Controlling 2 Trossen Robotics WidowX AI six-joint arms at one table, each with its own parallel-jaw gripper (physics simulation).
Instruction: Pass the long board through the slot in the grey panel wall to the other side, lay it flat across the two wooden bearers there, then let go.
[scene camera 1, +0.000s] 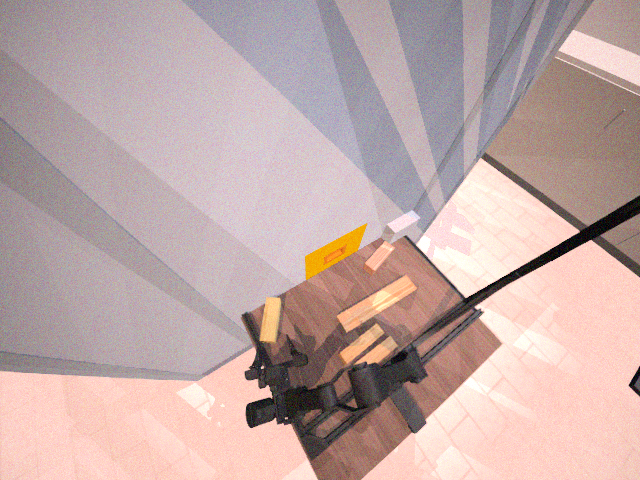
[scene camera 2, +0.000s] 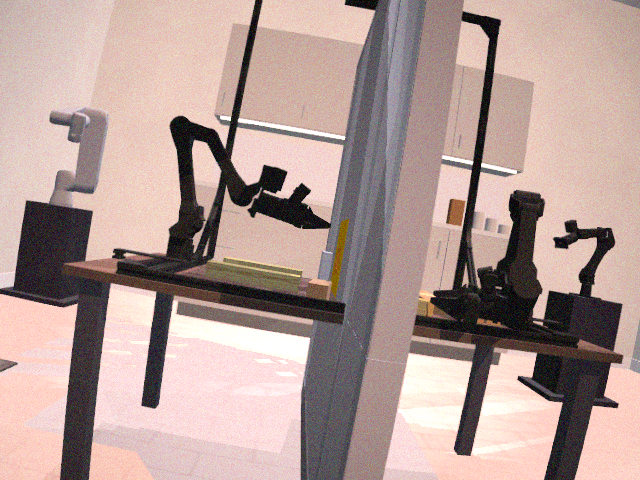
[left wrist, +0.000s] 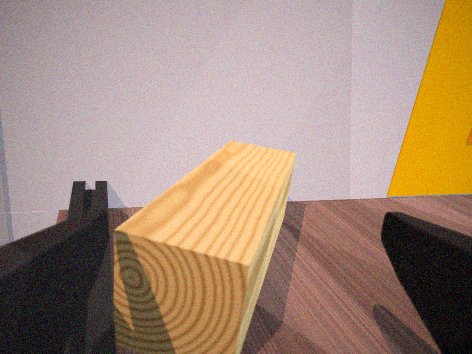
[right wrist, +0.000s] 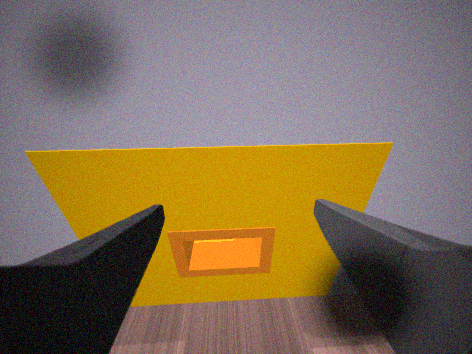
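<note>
An orange-framed slot (right wrist: 197, 253) and a grey panel wall (left wrist: 139, 101) are visible to me. My right gripper (scene camera 2: 329, 226), (right wrist: 240, 208) is open and empty. Open as well, and holding nothing, is my left gripper (scene camera 2: 431, 296), (scene camera 1: 272, 338), (left wrist: 248, 224).
</note>
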